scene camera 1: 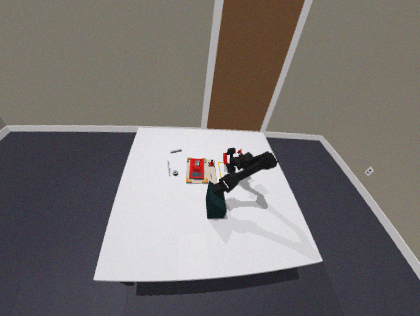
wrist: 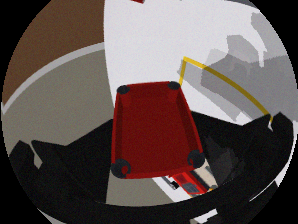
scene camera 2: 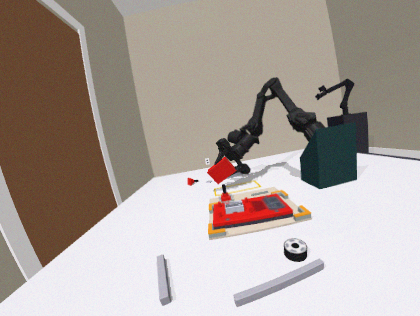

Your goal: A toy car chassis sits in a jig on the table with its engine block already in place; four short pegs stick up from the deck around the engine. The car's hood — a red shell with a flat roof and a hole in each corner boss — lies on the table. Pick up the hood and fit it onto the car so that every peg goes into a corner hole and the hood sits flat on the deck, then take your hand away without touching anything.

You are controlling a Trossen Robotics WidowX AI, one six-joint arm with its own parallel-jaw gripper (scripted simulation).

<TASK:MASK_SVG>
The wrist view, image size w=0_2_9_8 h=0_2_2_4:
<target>my gripper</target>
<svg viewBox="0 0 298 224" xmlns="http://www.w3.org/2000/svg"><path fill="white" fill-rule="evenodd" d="M293 121L281 112L273 116L269 129L270 115L241 125L192 111L193 121L200 135L198 137L204 149L202 153L205 153L205 159L212 169L218 188L173 204L105 204L109 172L112 167L110 148L113 119L98 125L96 129L68 145L32 140L36 155L43 161L40 168L35 167L33 163L35 153L31 145L21 140L12 149L9 161L17 180L36 208L65 224L190 224L192 218L200 217L217 209L218 214L206 218L208 221L204 224L249 224L265 208L278 189L278 184L275 184L277 181L274 179L289 161L294 143Z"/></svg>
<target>red hood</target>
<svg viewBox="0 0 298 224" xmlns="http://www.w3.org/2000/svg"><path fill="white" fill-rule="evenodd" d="M117 88L113 111L112 148L110 148L112 149L112 156L110 156L110 159L112 159L112 164L110 165L112 167L110 167L110 171L112 171L114 176L118 177L118 179L152 179L152 177L178 175L178 173L194 171L194 169L201 168L205 164L205 153L202 153L204 149L202 149L201 140L198 137L200 135L197 132L197 125L194 124L192 112L190 112L184 93L182 93L180 84L177 81L161 81L161 83L158 83L158 81L145 81L145 83L121 85L121 87Z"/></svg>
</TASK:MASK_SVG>
